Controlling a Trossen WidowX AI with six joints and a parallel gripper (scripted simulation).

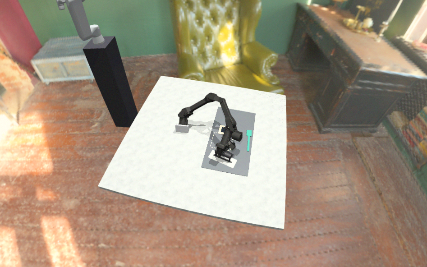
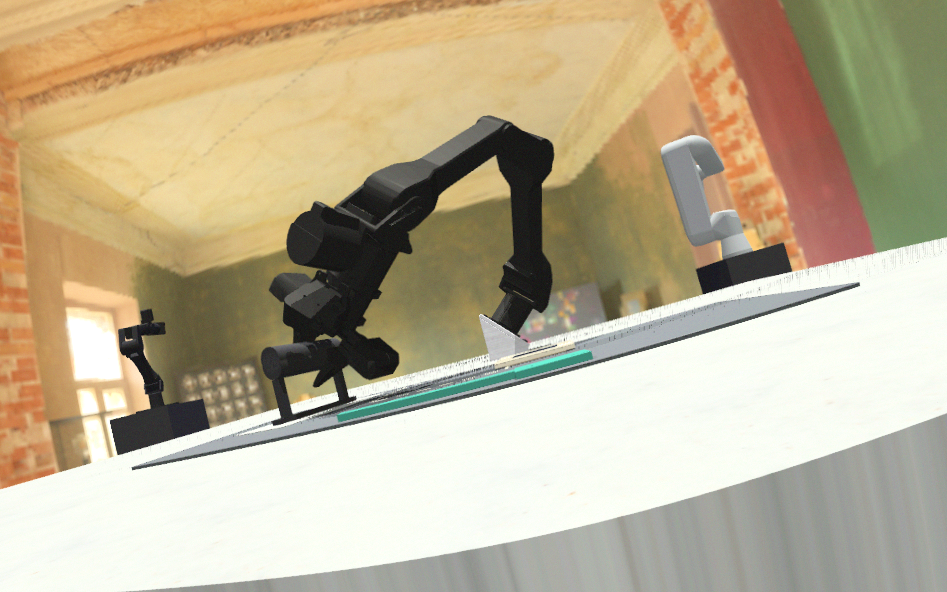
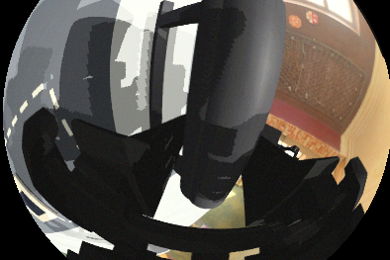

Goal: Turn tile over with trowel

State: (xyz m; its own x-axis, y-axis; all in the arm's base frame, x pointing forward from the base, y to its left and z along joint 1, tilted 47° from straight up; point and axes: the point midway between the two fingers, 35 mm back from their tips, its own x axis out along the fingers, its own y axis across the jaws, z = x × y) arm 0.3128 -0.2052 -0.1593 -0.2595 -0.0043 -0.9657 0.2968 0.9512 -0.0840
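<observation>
My gripper tip is now 290 mm to the right of the cream tile, 40 mm above it and 30 mm short of it. Also, from my gripper tip: black-handled float: 20 mm to the left, 10 mm below, 10 mm ahead; then teal trowel: 230 mm ahead, 220 mm to the left, 50 mm below; then grey mat: 220 mm to the left, 90 mm ahead, 70 mm below.
</observation>
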